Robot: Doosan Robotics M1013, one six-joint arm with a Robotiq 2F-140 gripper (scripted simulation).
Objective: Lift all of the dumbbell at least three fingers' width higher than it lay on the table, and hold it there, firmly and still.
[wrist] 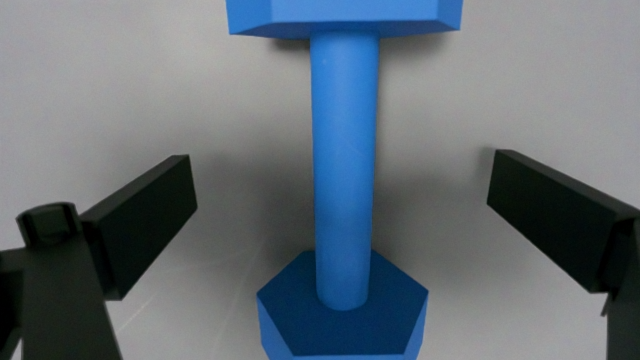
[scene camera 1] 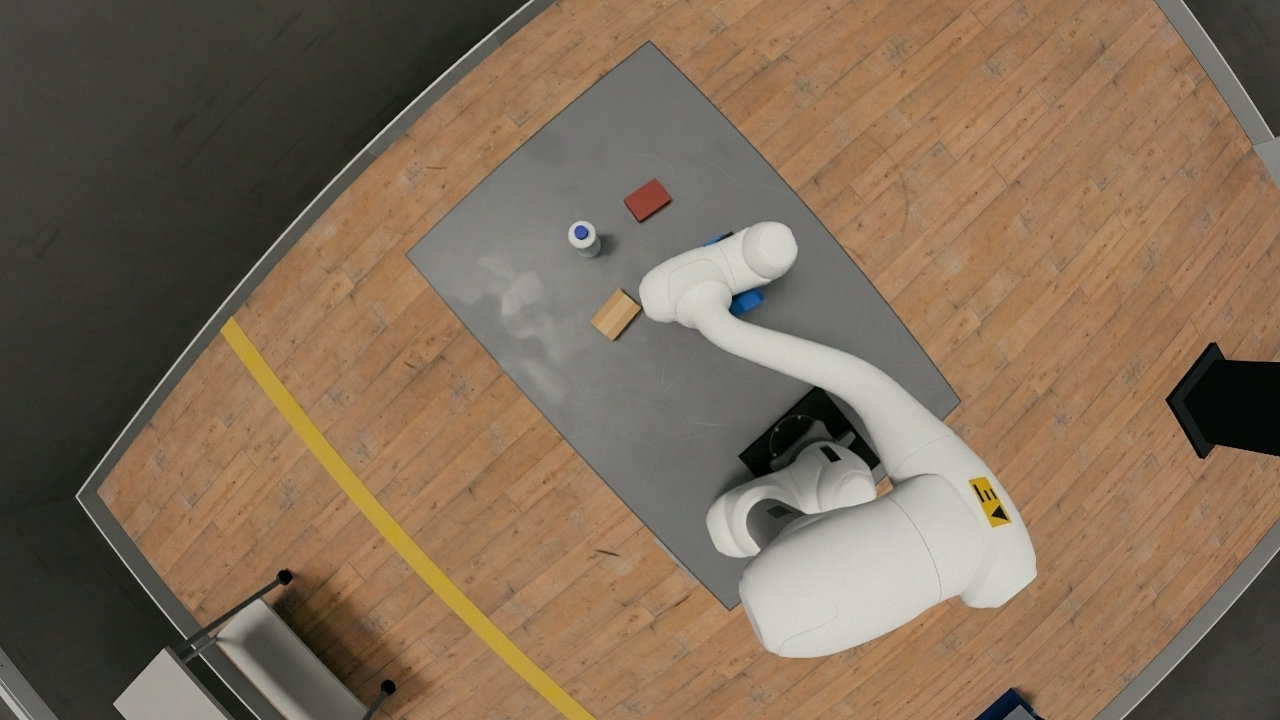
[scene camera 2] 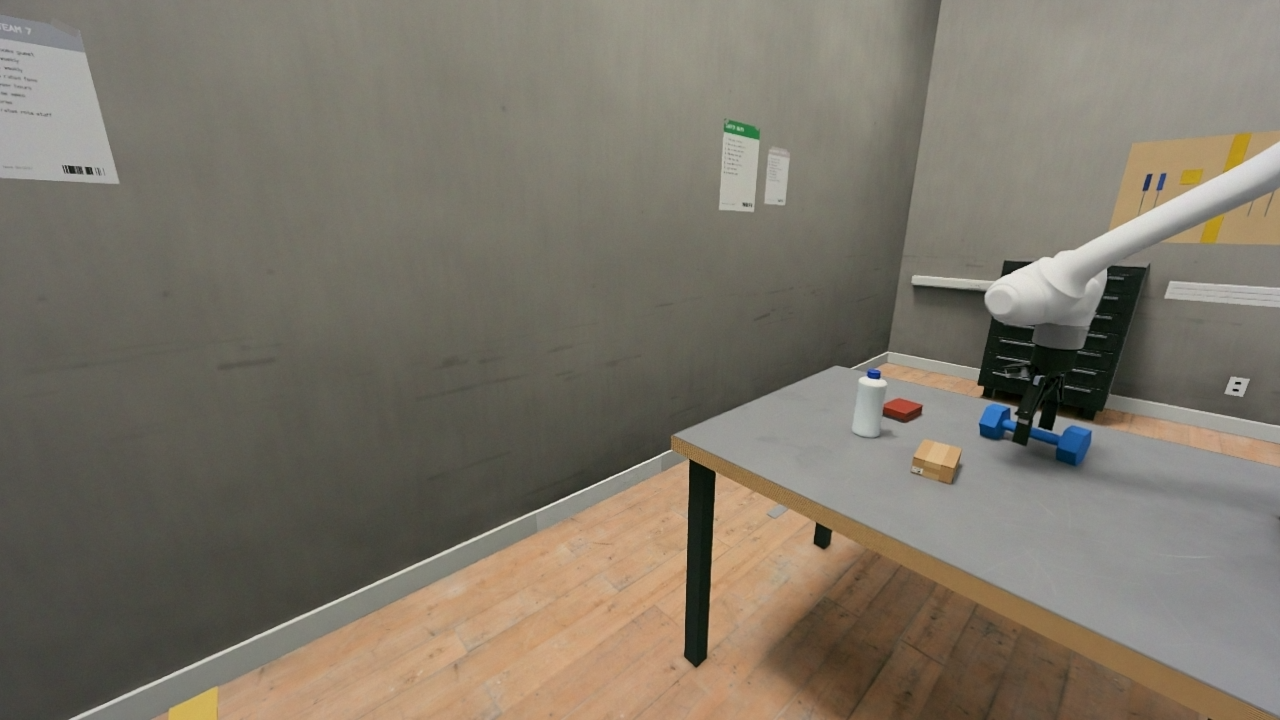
Note:
In view: my gripper point(scene camera 2: 1032, 435) and a blue dumbbell point(scene camera 2: 1072, 446).
The blue dumbbell is seen too in the wrist view point(wrist: 324, 297). My gripper is seen too in the wrist view point(wrist: 342, 179).

